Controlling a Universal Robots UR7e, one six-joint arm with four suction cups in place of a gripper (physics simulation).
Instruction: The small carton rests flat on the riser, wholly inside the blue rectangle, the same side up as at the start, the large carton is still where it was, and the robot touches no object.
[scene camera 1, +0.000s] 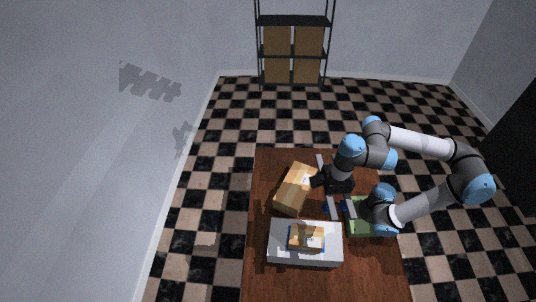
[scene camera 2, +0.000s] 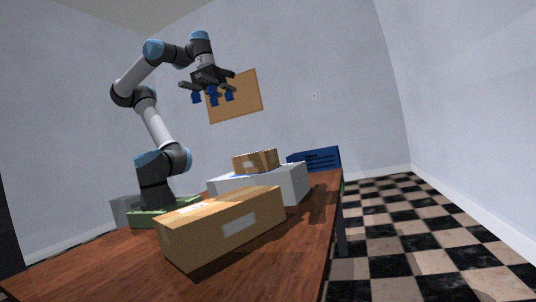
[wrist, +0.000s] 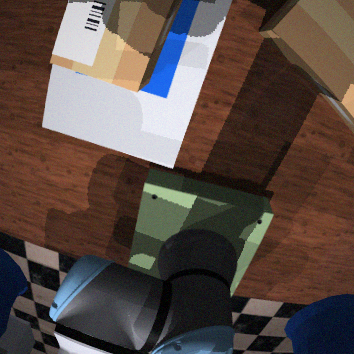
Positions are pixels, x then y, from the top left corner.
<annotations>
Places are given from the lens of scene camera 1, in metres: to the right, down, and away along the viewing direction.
white riser (scene camera 1: 332, 254): 0.30, 0.49, 0.97
small carton (scene camera 1: 309, 238): 0.19, 0.40, 0.95
large carton (scene camera 1: 291, 195): 0.13, 0.25, 1.22
The marked spots on the large carton and the small carton are 0.31 m apart.
</annotations>
